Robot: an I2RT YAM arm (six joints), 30 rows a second.
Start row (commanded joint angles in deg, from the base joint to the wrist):
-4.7, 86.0, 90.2, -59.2, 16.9, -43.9
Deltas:
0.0, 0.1, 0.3, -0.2, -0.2, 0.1
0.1, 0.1, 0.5, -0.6, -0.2, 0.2
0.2, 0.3, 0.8, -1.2, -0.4, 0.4
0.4, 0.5, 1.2, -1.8, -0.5, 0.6
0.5, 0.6, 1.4, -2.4, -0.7, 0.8
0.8, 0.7, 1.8, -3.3, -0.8, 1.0
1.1, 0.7, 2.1, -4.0, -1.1, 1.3
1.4, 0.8, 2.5, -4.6, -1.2, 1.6
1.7, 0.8, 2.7, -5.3, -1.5, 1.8
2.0, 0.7, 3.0, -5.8, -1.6, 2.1
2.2, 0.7, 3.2, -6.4, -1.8, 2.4
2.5, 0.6, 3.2, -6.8, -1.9, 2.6
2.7, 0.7, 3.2, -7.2, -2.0, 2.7
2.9, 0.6, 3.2, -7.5, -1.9, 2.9
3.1, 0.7, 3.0, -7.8, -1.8, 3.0
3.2, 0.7, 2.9, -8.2, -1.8, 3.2
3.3, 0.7, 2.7, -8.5, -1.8, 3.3
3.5, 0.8, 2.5, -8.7, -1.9, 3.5
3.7, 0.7, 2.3, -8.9, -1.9, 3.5
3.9, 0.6, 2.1, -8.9, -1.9, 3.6
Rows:
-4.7, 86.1, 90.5, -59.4, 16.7, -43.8
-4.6, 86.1, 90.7, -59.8, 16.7, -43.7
-4.5, 86.3, 91.0, -60.4, 16.5, -43.5
-4.3, 86.5, 91.4, -61.0, 16.4, -43.3
-4.2, 86.6, 91.6, -61.6, 16.2, -43.1
-3.9, 86.7, 92.0, -62.5, 16.1, -42.9
-3.6, 86.7, 92.3, -63.2, 15.8, -42.6
-3.3, 86.8, 92.7, -63.8, 15.7, -42.3
-3.0, 86.8, 92.9, -64.5, 15.4, -42.1
-2.7, 86.7, 93.2, -65.0, 15.3, -41.8
-2.5, 86.7, 93.4, -65.6, 15.1, -41.5
-2.2, 86.6, 93.4, -66.0, 15.0, -41.3
-2.0, 86.7, 93.4, -66.4, 14.9, -41.2
-1.8, 86.6, 93.4, -66.7, 15.0, -41.0
-1.6, 86.7, 93.2, -67.0, 15.1, -40.9
-1.5, 86.7, 93.1, -67.4, 15.1, -40.7
-1.4, 86.7, 92.9, -67.7, 15.1, -40.6
-1.2, 86.8, 92.7, -67.9, 15.0, -40.4
-1.0, 86.7, 92.5, -68.1, 15.0, -40.4
-0.8, 86.6, 92.3, -68.1, 15.0, -40.3

